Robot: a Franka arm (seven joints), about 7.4 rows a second.
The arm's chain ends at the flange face. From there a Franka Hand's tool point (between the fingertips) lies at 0.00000 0.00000 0.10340 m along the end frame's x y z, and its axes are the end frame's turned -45 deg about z.
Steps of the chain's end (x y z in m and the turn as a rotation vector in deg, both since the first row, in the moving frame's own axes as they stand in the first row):
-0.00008, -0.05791, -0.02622, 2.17, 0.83, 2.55
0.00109, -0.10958, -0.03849, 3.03, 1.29, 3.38
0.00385, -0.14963, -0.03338, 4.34, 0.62, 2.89
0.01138, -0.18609, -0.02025, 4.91, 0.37, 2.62
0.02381, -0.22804, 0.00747, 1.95, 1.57, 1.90
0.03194, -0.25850, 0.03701, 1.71, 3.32, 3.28
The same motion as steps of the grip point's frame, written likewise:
0.04476, -0.04263, -0.02630, 0.95, 2.12, 2.55
0.08383, -0.07877, -0.03866, 1.23, 3.05, 3.38
0.11497, -0.10766, -0.03368, 2.63, 3.51, 2.89
0.14649, -0.12917, -0.02063, 3.21, 3.73, 2.62
0.18258, -0.14482, 0.00737, 0.27, 2.49, 1.90
0.21172, -0.15797, 0.03679, -1.14, 3.56, 3.28

